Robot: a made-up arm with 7 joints. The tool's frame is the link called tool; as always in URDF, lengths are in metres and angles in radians. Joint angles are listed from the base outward.
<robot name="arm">
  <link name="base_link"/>
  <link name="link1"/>
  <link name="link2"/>
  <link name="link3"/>
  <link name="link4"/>
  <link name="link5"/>
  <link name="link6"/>
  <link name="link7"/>
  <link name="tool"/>
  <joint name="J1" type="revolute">
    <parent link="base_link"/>
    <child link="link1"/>
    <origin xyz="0 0.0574 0"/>
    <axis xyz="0 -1 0"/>
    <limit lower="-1.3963" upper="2"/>
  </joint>
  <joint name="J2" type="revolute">
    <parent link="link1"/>
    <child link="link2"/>
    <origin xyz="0 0.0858 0"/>
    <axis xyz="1 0 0"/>
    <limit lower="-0.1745" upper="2"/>
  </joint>
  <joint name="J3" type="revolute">
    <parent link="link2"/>
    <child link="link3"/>
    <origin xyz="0 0 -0.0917"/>
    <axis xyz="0 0 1"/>
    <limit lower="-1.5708" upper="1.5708"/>
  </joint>
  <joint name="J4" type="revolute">
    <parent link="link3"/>
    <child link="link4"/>
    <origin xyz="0 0 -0.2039"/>
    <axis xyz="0 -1 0"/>
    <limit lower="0" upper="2.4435"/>
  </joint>
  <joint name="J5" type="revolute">
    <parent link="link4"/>
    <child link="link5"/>
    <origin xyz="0 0 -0.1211"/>
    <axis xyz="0 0 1"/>
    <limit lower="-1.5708" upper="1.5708"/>
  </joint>
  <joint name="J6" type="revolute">
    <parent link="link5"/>
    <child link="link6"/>
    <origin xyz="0 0 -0.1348"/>
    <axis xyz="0 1 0"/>
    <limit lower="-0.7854" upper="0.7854"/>
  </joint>
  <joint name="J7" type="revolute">
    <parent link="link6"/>
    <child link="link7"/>
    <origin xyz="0 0 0"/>
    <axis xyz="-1 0 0"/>
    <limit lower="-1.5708" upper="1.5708"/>
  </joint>
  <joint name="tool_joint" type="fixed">
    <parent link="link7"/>
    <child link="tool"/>
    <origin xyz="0 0 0"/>
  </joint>
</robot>
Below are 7 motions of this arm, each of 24 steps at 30 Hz.
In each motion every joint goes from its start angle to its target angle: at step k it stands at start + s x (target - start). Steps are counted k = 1, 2, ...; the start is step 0. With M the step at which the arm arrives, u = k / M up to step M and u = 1 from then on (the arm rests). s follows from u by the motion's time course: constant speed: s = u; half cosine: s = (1 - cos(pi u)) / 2; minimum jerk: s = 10 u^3 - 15 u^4 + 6 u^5.
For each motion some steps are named. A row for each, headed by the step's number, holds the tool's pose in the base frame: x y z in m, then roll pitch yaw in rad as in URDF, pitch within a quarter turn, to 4 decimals.
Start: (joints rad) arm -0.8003 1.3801 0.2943 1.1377 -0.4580 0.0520 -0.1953
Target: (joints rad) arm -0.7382 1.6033 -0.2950 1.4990 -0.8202 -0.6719 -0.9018
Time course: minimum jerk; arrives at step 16
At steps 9, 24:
9: 0.1559 0.4909 -0.1982 1.1067 0.1962 -2.1687
24: 0.1376 0.4594 -0.2117 1.1981 -0.1948 -2.5285

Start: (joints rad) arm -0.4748 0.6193 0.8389 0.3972 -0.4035 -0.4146 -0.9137
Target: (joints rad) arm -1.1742 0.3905 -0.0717 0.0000 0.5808 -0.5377 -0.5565
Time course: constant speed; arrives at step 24
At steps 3, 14, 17, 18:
3: -0.1650 0.4898 -0.3843 1.7106 -0.2507 -0.1725
14: -0.3442 0.4104 -0.3350 1.3539 0.0887 0.0540
17: -0.3885 0.3910 -0.3013 1.3047 0.1998 0.1065
18: -0.4022 0.3849 -0.2884 1.2926 0.2374 0.1232

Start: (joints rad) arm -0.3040 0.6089 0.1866 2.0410 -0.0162 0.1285 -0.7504
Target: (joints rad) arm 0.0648 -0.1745 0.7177 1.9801 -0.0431 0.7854 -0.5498
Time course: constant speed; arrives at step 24
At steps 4, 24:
4: 0.1823 0.2823 -0.1820 2.4526 -1.0249 -1.5731
24: 0.1906 0.2616 -0.2057 0.2474 -1.1080 1.0047

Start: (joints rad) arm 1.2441 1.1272 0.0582 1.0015 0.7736 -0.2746 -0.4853
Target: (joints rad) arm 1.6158 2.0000 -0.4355 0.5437 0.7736 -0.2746 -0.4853
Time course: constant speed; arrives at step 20
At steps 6, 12, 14, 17, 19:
6: 0.1397 0.5942 0.1679 -2.3820 -0.4740 -2.4447
12: 0.0181 0.6317 0.1643 -2.3576 -0.5642 -2.1567
14: -0.0270 0.6383 0.1566 -2.3387 -0.6030 -2.0641
17: -0.0972 0.6412 0.1386 -2.3021 -0.6714 -1.9301
19: -0.1448 0.6378 0.1221 -2.2728 -0.7244 -1.8449

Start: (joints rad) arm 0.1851 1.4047 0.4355 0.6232 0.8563 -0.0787 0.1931
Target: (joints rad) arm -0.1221 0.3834 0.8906 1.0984 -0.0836 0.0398 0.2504
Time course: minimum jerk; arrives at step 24
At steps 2, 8, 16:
2: 0.1377 0.6497 0.0020 2.5952 -1.2713 -1.7493
8: 0.1571 0.6277 -0.0831 2.1039 -1.3405 -1.3350
16: 0.1347 0.5145 -0.2807 0.8885 -1.1957 -0.2063

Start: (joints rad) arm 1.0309 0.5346 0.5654 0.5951 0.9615 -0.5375 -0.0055
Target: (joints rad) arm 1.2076 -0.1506 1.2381 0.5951 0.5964 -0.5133 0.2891
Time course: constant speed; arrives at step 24
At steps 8, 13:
8: 0.4485 0.3933 -0.1201 -1.7849 -0.1262 2.7925
13: 0.4721 0.3392 -0.1297 -1.7385 -0.0575 2.7116

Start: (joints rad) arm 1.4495 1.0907 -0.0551 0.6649 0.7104 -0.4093 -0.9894
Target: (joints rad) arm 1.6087 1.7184 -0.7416 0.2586 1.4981 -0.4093 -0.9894
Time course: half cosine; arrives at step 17
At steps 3, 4, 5, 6, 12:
3: 0.2403 0.5918 0.1253 -1.6620 -0.4681 -2.6864
4: 0.2289 0.6005 0.1231 -1.6428 -0.4809 -2.6806
5: 0.2139 0.6111 0.1199 -1.6168 -0.4961 -2.6725
6: 0.1953 0.6230 0.1155 -1.5835 -0.5129 -2.6620
12: 0.0357 0.6811 0.0703 -1.2906 -0.5904 -2.5540

